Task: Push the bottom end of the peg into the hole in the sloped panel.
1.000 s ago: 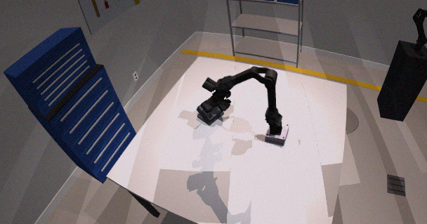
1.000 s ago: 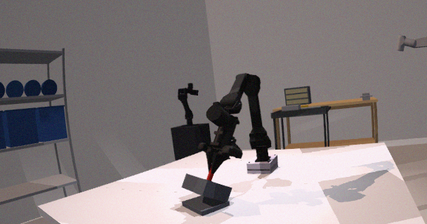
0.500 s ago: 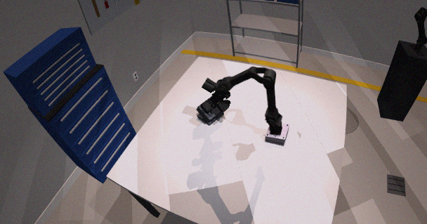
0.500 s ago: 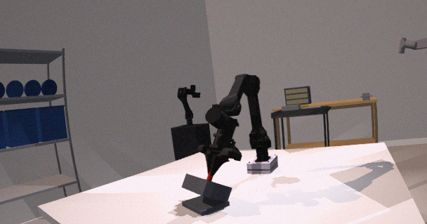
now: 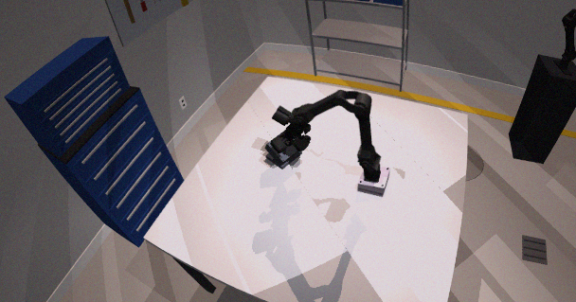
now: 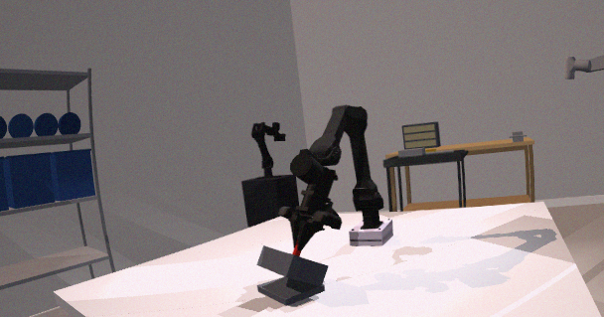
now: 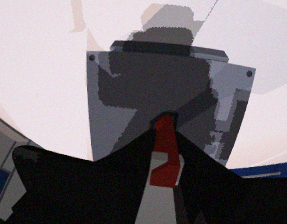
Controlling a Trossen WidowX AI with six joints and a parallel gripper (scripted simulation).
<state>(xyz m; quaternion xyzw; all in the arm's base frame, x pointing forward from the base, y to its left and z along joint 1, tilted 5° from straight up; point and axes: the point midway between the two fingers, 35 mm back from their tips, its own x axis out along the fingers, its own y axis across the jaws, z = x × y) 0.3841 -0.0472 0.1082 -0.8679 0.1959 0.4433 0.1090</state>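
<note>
The red peg is 10 mm behind my gripper tip and 10 mm above it. The rest, counted from my gripper tip: sloped panel (20 mm ahead, 10 mm to the right, 40 mm below).
</note>
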